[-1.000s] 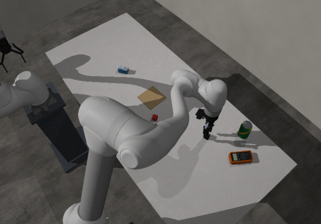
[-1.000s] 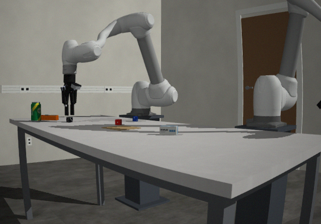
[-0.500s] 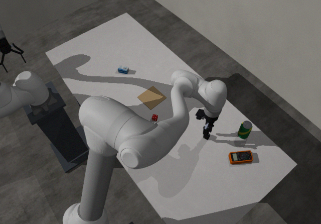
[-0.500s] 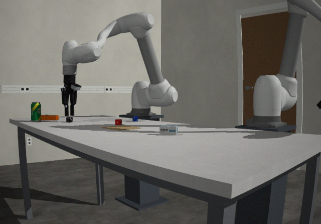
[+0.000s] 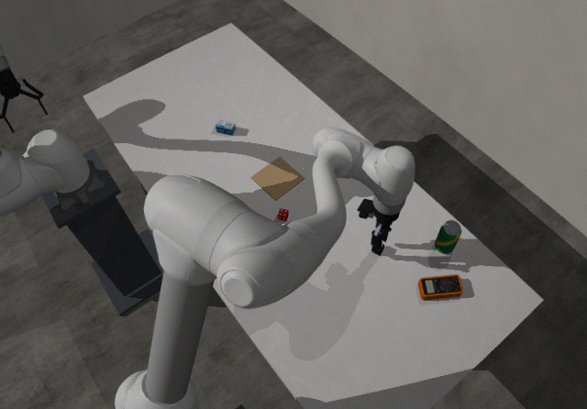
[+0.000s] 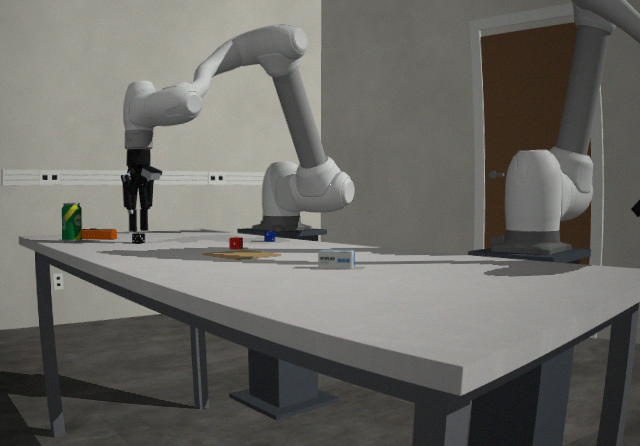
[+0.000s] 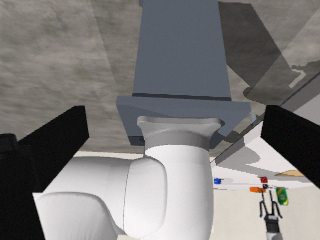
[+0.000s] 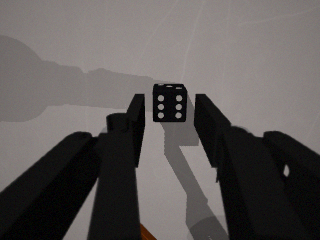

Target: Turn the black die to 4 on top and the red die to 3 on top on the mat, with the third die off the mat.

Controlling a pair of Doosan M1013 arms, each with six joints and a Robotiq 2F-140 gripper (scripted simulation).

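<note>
My right gripper is now 50 mm above the black die. From my right hand the other things lie so: blue die (390 mm behind, 150 mm to the left, 50 mm below); red die (180 mm behind, 290 mm to the left, 50 mm below); tan mat (100 mm behind, 440 mm to the left, 70 mm below).
</note>
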